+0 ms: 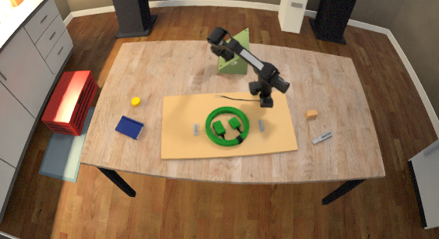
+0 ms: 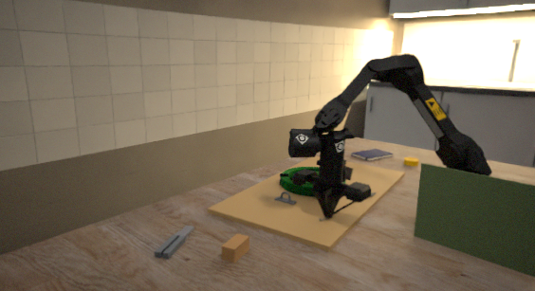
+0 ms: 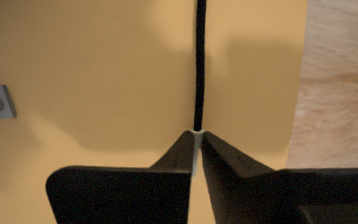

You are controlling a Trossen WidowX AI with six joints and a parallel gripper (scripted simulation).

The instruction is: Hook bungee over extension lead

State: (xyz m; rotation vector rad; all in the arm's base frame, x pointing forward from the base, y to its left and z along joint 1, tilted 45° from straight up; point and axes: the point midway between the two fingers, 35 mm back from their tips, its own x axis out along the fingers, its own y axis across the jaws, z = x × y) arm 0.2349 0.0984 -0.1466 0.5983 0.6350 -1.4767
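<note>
Now: hand 17 cm to the left of the coiled extension lead, 16 cm short of it and 2 cm above it. The rest, counted from my hand: grey clamp 30 cm to the left, 20 cm ahead, 4 cm below; then yellow disc 64 cm to the right, 4 cm below, 4 cm ahead.
</note>
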